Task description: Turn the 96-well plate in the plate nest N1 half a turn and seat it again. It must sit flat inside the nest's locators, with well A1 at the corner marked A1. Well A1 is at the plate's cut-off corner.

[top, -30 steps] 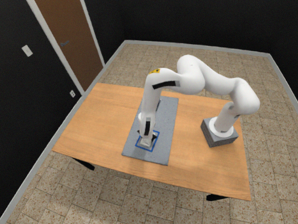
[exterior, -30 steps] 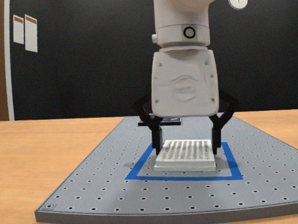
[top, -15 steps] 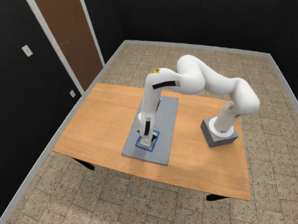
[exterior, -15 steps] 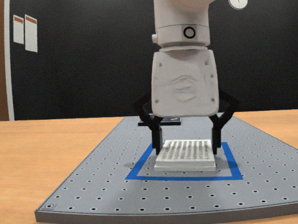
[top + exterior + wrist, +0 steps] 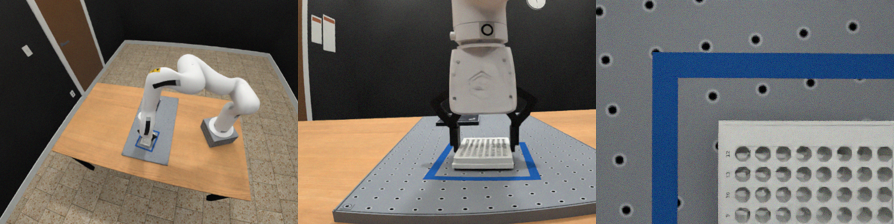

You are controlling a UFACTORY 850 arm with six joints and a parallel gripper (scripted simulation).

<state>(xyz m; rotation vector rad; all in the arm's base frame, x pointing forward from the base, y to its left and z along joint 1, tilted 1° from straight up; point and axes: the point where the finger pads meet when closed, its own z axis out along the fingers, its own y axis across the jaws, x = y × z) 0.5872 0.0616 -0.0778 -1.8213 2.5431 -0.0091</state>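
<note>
The plate nest N1 is 30 mm behind my hand, 380 mm to the right of it and 20 mm below it. Also, from my hand: white 96-well plate: 10 mm below.
</note>
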